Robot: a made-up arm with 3 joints.
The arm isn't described. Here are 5 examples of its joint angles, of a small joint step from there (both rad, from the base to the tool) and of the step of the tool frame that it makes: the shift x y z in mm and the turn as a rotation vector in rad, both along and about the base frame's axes.
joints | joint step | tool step
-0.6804 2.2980 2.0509 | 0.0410 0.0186 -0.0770 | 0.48 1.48 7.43 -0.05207 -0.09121 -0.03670
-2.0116 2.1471 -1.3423 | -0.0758 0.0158 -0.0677 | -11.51 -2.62 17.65 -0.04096 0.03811 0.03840
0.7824 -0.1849 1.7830 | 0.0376 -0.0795 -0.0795 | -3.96 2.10 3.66 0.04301 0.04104 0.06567
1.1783 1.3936 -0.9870 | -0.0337 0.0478 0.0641 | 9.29 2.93 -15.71 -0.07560 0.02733 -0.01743
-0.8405 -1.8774 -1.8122 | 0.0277 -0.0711 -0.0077 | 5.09 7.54 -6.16 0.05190 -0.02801 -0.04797
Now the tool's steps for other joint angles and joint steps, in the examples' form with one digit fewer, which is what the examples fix.
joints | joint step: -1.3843 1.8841 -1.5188 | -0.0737 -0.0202 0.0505
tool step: -17.1 3.2 16.2 0.0556 0.0880 -0.0100
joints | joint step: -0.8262 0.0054 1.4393 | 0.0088 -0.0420 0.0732
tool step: 0.8 1.1 -10.3 0.0270 -0.0804 -0.0353
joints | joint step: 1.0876 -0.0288 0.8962 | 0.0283 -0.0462 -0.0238
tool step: -0.9 -2.0 4.0 0.0194 -0.0038 0.0401
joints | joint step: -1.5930 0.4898 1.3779 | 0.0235 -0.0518 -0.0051
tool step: 0.3 -0.8 -3.4 -0.0039 -0.0146 -0.0517
